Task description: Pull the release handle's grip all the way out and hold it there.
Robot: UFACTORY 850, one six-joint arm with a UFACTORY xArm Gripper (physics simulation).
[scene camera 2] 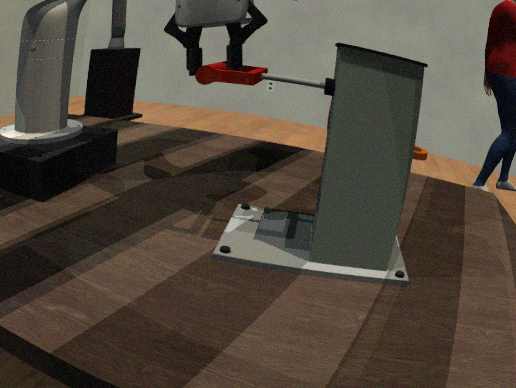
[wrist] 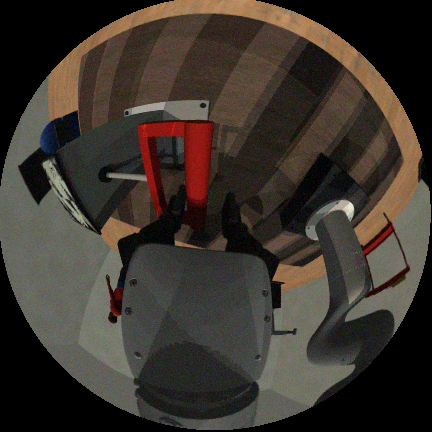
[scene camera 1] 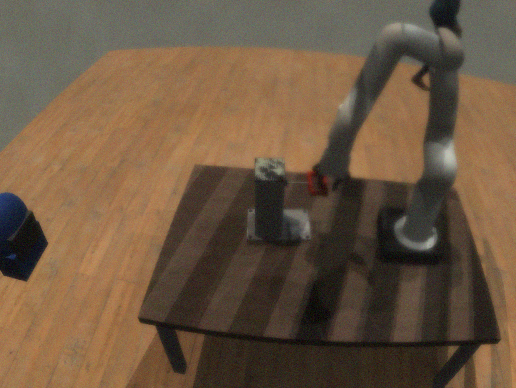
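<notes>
The release handle's red grip [scene camera 1: 317, 184] [scene camera 2: 250, 77] [wrist: 198, 155] is a rectangular loop with a thick round outer bar. A thin pale rod [scene camera 2: 295, 80] [wrist: 127, 176] joins it to the upper side of a grey-green post [scene camera 1: 269, 210] [scene camera 2: 370, 165] [wrist: 85, 160], and a length of rod shows between them. The post stands upright on a light metal base plate [scene camera 1: 300, 224] [scene camera 2: 265, 262] [wrist: 186, 108]. My gripper [scene camera 1: 327, 181] [scene camera 2: 213, 70] [wrist: 205, 197] is shut on the grip's outer bar, one finger inside the loop, the other outside. The exact finger contact is hard to see.
The striped table [scene camera 1: 225, 300] [scene camera 2: 240, 325] carries the post and my black base block [scene camera 1: 390, 250] [scene camera 2: 80, 160] [wrist: 320, 187]. A blue and black object [scene camera 1: 12, 225] is off the table's left side. In the second scene view a person [scene camera 2: 501, 100] stands behind the post.
</notes>
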